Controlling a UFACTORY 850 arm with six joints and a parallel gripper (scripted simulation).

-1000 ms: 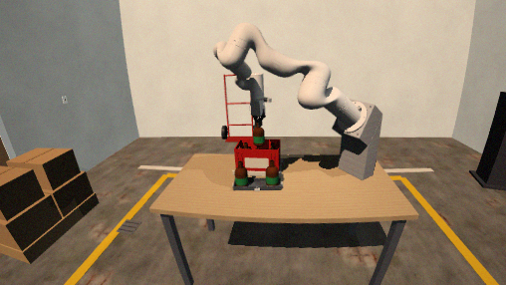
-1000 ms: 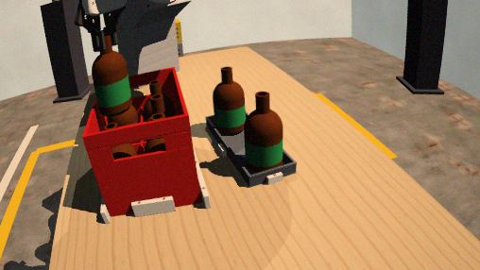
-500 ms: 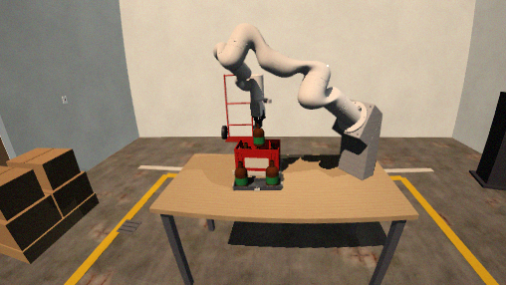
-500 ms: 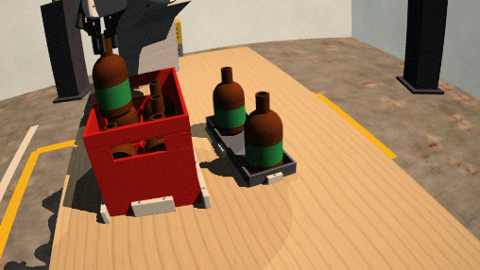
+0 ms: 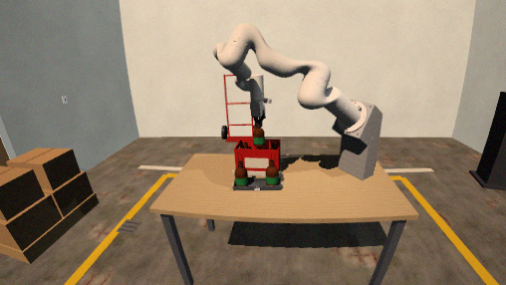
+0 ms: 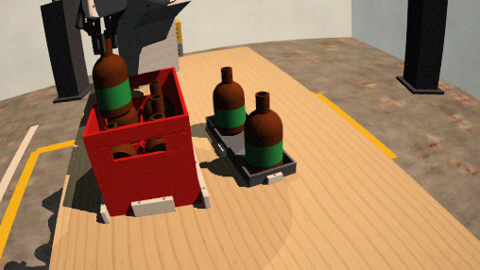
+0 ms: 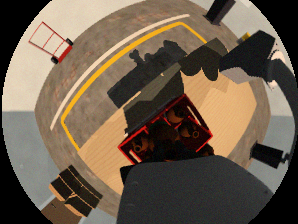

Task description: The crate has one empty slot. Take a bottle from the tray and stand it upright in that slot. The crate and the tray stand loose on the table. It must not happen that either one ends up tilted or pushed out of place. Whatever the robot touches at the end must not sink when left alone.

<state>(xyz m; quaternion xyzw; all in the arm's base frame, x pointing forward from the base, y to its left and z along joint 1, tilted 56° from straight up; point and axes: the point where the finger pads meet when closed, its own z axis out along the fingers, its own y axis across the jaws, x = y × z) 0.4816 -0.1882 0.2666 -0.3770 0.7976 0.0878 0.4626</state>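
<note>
Now: the red crate 21 cm below my hand, 4 cm to the left of it and 1 cm behind it. Round my hand: tray (29 cm below, 25 cm to the left, 9 cm behind).
</note>
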